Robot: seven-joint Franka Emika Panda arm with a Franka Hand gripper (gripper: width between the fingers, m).
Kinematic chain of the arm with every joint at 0, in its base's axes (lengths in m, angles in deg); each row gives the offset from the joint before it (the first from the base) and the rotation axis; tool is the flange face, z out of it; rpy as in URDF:
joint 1: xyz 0 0 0.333 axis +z
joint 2: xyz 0 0 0 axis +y
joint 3: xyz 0 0 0.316 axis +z
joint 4: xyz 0.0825 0 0 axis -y
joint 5: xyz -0.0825 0 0.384 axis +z
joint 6: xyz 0 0 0 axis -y
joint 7: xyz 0.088 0 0 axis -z
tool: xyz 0 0 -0.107 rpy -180 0 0
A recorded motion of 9 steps. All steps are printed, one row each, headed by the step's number.
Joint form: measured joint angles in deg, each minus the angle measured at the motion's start. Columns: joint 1, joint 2, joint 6, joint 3, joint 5, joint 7, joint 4.
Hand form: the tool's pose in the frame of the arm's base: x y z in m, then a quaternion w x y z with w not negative. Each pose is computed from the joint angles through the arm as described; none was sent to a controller.
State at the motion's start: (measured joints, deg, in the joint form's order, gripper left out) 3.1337 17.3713 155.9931 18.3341 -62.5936 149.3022 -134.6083
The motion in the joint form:
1: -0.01 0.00 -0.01 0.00 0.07 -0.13 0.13
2: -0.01 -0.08 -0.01 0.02 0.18 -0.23 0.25
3: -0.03 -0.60 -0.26 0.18 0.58 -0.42 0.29
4: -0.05 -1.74 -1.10 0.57 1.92 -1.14 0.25
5: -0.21 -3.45 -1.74 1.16 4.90 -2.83 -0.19
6: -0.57 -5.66 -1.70 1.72 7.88 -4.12 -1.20
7: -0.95 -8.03 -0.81 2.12 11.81 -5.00 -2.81
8: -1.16 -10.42 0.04 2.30 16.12 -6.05 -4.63
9: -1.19 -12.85 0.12 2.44 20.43 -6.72 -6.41
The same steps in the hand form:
1: 0.4586 0.2204 0.2115 0.04168 -0.79162 0.57735 -0.19561
2: 0.4596 0.2208 0.2129 0.04287 -0.79137 0.57738 -0.19631
3: 0.4606 0.2215 0.2174 0.04429 -0.79002 0.57815 -0.19910
4: 0.4620 0.2227 0.2262 0.04396 -0.78694 0.58073 -0.20381
5: 0.4621 0.2238 0.2380 0.04469 -0.78261 0.58664 -0.20341
6: 0.4598 0.2232 0.2509 0.04993 -0.77637 0.59510 -0.20155
7: 0.4550 0.2211 0.2622 0.05957 -0.76491 0.61180 -0.19253
8: 0.4492 0.2176 0.2718 0.06758 -0.75218 0.62966 -0.18218
9: 0.4429 0.2135 0.2803 0.07100 -0.73657 0.64981 -0.17370

